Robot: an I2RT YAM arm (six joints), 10 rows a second.
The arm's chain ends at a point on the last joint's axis. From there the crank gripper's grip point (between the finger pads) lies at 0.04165 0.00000 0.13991 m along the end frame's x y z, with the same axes.
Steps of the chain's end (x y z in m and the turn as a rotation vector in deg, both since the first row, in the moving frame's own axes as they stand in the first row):
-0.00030, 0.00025, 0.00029, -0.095, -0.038, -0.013
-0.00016, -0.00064, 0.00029, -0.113, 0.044, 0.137
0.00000, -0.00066, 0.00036, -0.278, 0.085, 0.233
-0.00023, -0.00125, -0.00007, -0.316, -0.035, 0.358
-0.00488, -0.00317, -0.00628, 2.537, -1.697, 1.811
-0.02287, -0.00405, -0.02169, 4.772, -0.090, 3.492
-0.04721, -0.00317, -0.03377, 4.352, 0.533, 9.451
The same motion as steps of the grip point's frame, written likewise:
-0.00039, 0.00047, 0.00032, -0.095, -0.038, -0.013
-0.00005, -0.00026, 0.00026, -0.113, 0.044, 0.137
0.00021, 0.00019, 0.00030, -0.278, 0.085, 0.233
-0.00032, -0.00022, -0.00005, -0.316, -0.035, 0.358
-0.00896, -0.00814, -0.00522, 2.537, -1.697, 1.811
-0.02281, -0.01316, -0.02200, 4.772, -0.090, 3.492
-0.04561, -0.00678, -0.03430, 4.352, 0.533, 9.451

